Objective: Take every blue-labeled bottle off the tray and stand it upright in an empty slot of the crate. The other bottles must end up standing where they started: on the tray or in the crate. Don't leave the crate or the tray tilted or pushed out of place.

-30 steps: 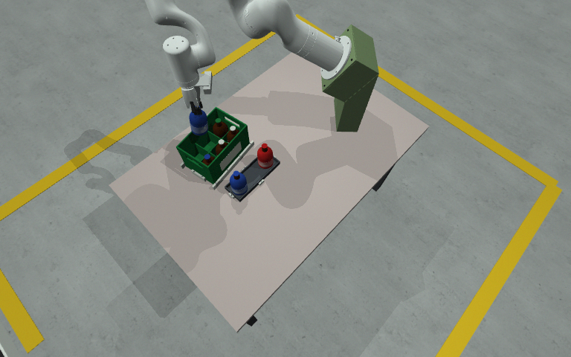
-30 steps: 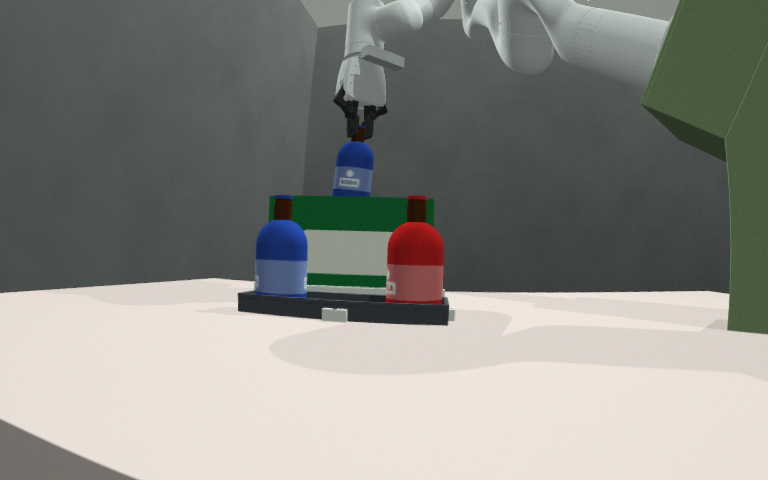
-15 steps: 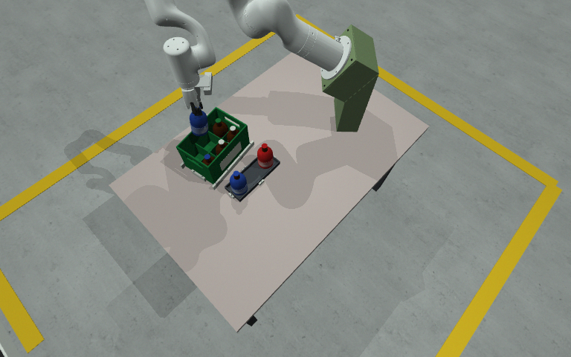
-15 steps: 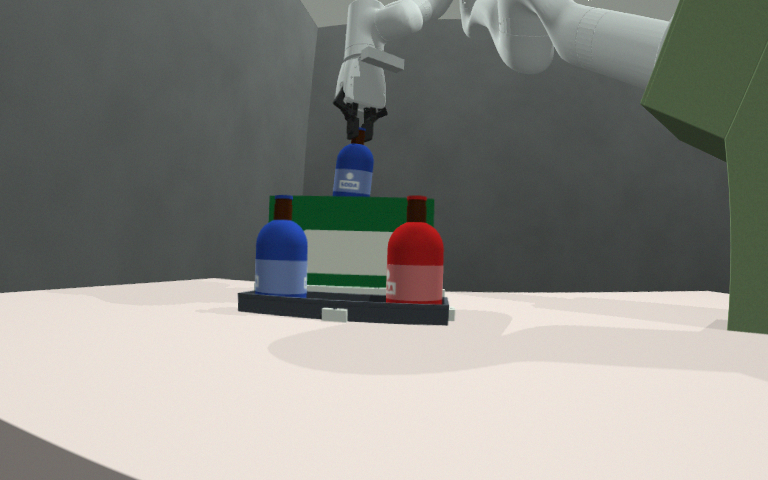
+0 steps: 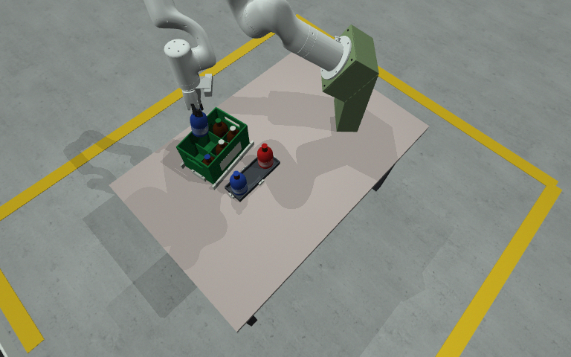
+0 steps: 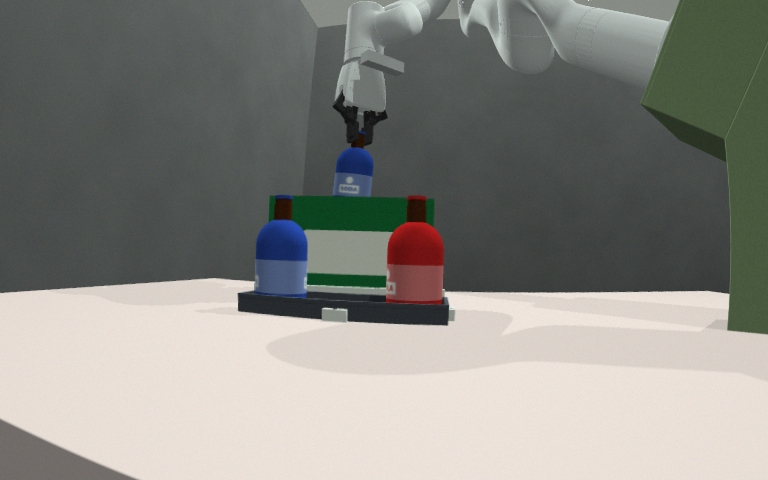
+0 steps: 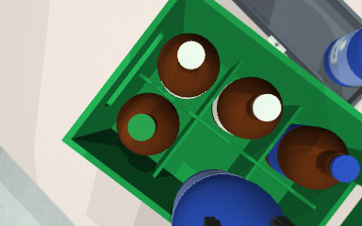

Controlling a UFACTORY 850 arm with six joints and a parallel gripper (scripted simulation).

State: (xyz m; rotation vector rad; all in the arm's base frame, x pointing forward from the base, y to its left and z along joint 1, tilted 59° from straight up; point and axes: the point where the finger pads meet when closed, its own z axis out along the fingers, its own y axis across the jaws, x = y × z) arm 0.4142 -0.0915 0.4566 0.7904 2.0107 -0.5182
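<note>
The green crate lies 1 cm ahead of my hand, 4 cm to the left of it and 24 cm below it. Round my hand: dark tray: 3 cm ahead, 25 cm to the left, 31 cm below; red-labeled bottle: 6 cm behind, 27 cm to the left, 24 cm below; brown-necked bottle: 10 cm ahead, 7 cm to the left, 23 cm below.
</note>
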